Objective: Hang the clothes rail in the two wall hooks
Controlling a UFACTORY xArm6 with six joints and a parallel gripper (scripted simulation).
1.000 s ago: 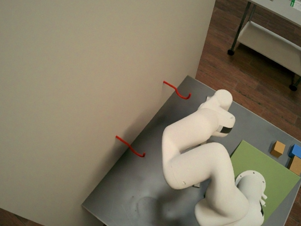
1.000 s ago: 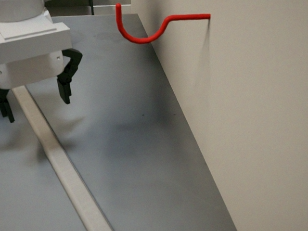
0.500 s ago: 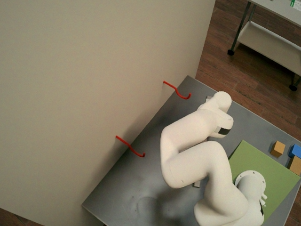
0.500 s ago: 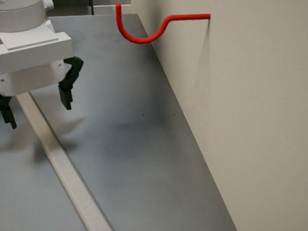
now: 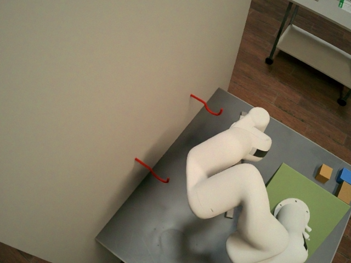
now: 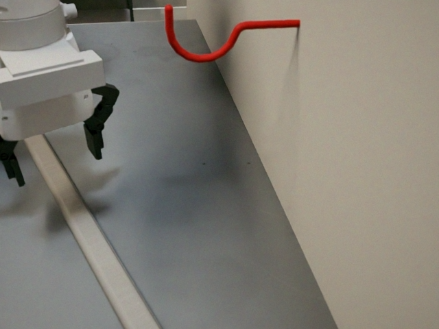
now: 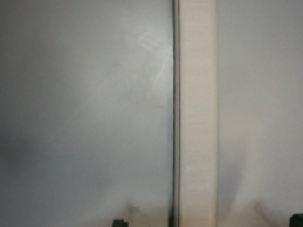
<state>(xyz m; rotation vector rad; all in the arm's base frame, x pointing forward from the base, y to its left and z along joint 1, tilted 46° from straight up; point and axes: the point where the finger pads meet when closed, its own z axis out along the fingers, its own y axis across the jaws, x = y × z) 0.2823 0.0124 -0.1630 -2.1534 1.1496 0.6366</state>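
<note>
My hand is 6 cm above the grey clothes rail. The rest, counted from my hand: blue block: 43 cm behind, 27 cm to the right, 4 cm below; beige wall: 27 cm ahead, 19 cm to the left, 36 cm above.
</note>
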